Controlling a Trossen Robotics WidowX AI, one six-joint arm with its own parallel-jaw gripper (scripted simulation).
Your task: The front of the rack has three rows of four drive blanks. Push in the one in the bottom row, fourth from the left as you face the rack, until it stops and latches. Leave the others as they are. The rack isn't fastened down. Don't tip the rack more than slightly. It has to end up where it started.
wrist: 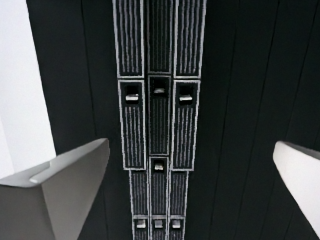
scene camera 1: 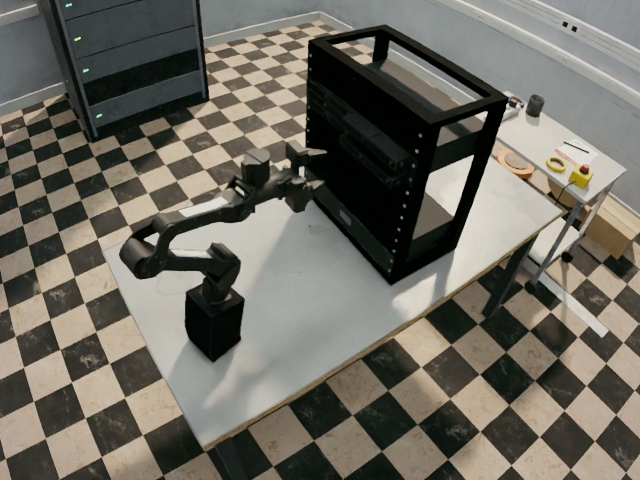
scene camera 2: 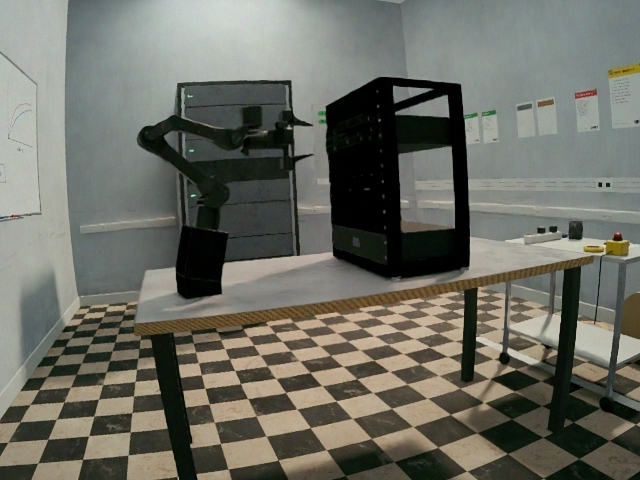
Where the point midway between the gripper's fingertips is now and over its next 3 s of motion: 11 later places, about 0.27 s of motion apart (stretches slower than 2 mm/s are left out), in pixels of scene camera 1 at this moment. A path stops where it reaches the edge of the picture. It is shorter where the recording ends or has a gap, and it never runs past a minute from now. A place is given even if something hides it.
My gripper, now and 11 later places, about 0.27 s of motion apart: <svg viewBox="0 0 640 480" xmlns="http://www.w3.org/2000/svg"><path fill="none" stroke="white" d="M324 167L325 166L327 166L333 169L342 172L352 175L360 178L363 178L367 176L372 174L375 174L375 173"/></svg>
